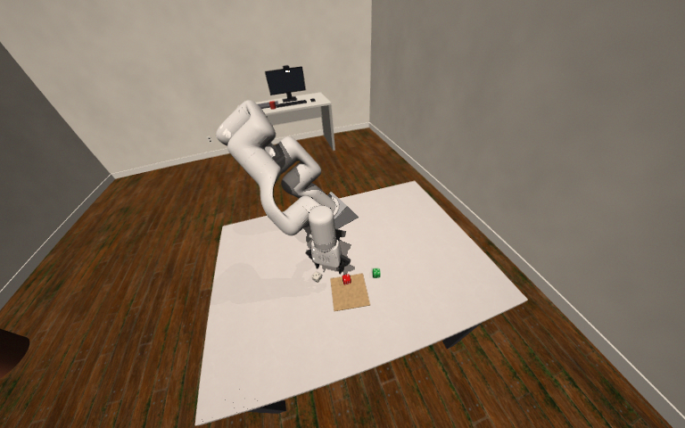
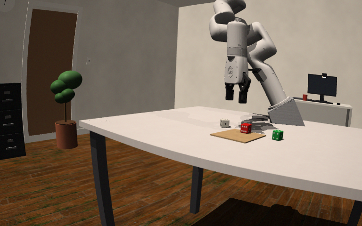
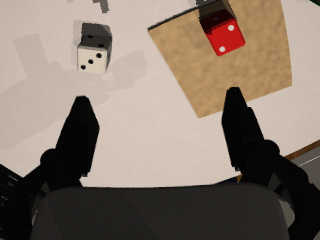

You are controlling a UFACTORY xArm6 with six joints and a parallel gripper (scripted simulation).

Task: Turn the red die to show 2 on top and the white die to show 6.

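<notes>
My gripper is now 10 cm above the white die, 5 cm to the left of it and 4 cm past it. From my hand the other things lie so: red die (9 cm below, 6 cm to the left, 3 cm ahead); green die (18 cm to the left, 10 cm below, 5 cm ahead); tan mat (11 cm below, 7 cm ahead, 5 cm to the left).
</notes>
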